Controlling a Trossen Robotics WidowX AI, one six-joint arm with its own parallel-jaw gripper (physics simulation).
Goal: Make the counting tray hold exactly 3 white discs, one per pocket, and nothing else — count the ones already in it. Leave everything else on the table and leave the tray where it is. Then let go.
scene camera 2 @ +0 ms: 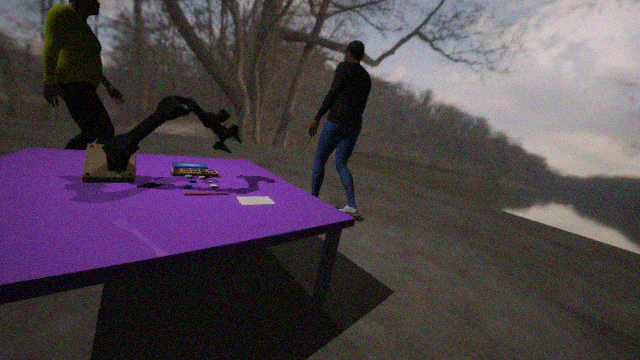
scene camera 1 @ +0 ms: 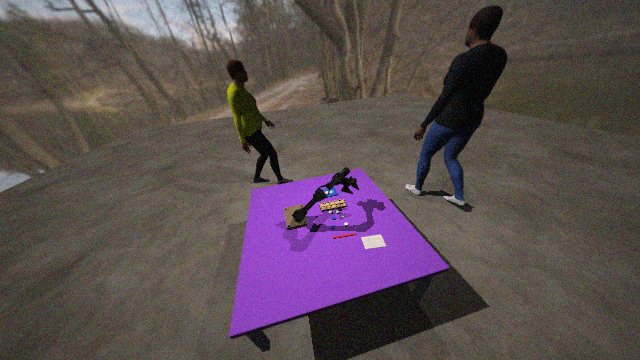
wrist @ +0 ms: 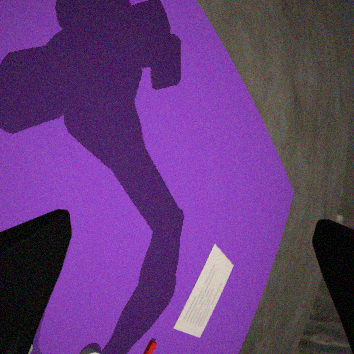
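The tan counting tray (scene camera 1: 332, 209) (scene camera 2: 194, 174) stands beyond the loose discs. Its pockets are too small to tell how many discs they hold. A white disc (scene camera 1: 346, 224) (scene camera 2: 213, 186) lies on the near side of the group, and a pale disc (wrist: 91, 349) shows at the bottom edge of the wrist view. More small pale discs (scene camera 1: 338, 212) lie close in front of the tray. My gripper (scene camera 1: 353, 190) (scene camera 2: 232, 143) (wrist: 196, 229) is open and empty. It hangs high above the table, to the right of the tray in both scene views.
Blue discs (scene camera 1: 334, 218) (scene camera 2: 188, 186) lie among the white ones. A blue object (scene camera 1: 329, 192) (scene camera 2: 189, 165) lies behind the tray. A red stick (scene camera 1: 345, 236) (scene camera 2: 206, 194) (wrist: 150, 346) and a pale sheet (scene camera 1: 374, 242) (scene camera 2: 256, 200) (wrist: 205, 292) lie nearer the front. Two people stand beyond the table.
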